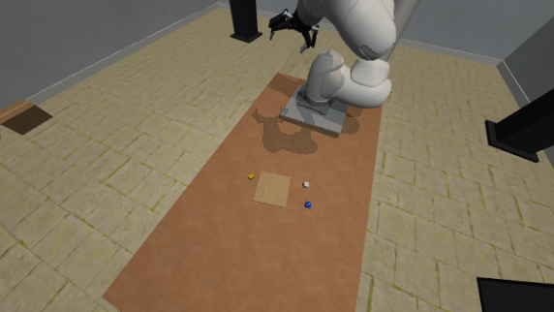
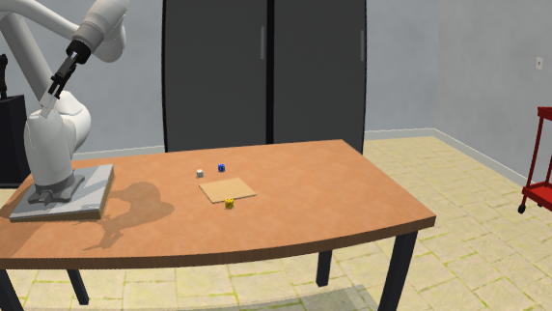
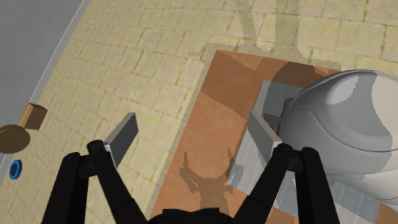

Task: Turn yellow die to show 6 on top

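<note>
My gripper is now 50 cm short of the yellow die, 34 cm above it and 12 cm to the right of it. Round my hand: tan mat (49 cm ahead, 34 cm below, 23 cm to the left); then blue die (48 cm ahead, 40 cm to the left, 34 cm below); then white die (40 cm ahead, 35 cm to the left, 34 cm below).
</note>
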